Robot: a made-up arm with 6 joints.
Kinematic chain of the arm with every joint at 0, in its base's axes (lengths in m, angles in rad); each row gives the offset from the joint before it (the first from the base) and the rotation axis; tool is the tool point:
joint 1: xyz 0 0 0.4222 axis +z
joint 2: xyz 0 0 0 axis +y
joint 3: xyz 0 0 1.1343 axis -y
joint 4: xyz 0 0 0 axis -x
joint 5: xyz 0.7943 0 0 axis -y
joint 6: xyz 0 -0.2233 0 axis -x
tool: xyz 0 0 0
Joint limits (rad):
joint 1: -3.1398..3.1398
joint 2: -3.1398..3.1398
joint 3: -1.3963..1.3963
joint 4: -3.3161..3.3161
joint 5: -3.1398..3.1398
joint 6: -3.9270..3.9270
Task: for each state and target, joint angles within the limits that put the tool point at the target. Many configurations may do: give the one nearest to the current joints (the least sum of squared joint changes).
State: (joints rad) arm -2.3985 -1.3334 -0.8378 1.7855 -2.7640 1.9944
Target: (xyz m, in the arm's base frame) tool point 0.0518 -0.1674 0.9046
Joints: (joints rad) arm -2.3443 -0.5003 -1.3862 2.3319 -2.7640 1.9944
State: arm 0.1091 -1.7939 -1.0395 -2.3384 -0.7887 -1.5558
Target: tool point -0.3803 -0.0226 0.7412
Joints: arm 0.3883 -1.5213 -0.9628 -2.1545 -0.7887 -1.5558
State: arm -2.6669 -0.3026 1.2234 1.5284 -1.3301 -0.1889
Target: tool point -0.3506 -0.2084 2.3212
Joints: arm -2.6014 0.0990 1.0291 1.5637 -1.3301 -0.1889
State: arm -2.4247 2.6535 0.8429 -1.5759 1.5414 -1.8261
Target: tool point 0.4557 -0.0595 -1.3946
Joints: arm -3.1073 3.1380 1.2354 -1.9137 1.5414 -1.8261
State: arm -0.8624 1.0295 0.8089 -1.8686 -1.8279 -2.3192
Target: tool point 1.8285 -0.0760 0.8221
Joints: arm -0.0902 1.1074 1.2287 -1.9809 -1.8279 -2.3192
